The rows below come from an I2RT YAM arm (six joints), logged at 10 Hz.
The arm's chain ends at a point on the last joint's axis. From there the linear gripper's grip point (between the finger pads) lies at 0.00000 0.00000 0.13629 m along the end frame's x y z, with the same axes.
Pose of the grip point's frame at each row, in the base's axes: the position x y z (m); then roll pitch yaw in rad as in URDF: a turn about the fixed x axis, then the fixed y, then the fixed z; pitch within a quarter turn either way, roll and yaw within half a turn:
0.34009 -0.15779 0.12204 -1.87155 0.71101 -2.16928
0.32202 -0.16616 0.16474 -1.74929 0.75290 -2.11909
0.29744 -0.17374 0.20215 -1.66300 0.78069 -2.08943
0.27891 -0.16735 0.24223 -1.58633 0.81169 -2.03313
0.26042 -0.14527 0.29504 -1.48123 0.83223 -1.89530
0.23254 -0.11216 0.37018 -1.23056 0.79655 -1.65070
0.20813 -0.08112 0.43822 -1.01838 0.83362 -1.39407
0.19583 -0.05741 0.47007 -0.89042 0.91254 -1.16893
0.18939 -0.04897 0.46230 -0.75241 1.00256 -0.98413
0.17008 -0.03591 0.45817 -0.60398 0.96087 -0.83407
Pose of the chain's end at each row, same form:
0.21770 -0.10622 0.15263 -1.87155 0.71101 -2.16928
0.19893 -0.11037 0.18240 -1.74929 0.75290 -2.11909
0.17520 -0.11414 0.21106 -1.66300 0.78069 -2.08943
0.15626 -0.10794 0.24369 -1.58633 0.81169 -2.03313
0.13463 -0.09345 0.28683 -1.48123 0.83223 -1.89530
0.10707 -0.06949 0.33838 -1.23056 0.79655 -1.65070
0.08461 -0.04939 0.39015 -1.01838 0.83362 -1.39407
0.07180 -0.03643 0.41762 -0.89042 0.91254 -1.16893
0.06540 -0.03069 0.40876 -0.75241 1.00256 -0.98413
0.05097 -0.01981 0.39391 -0.60398 0.96087 -0.83407

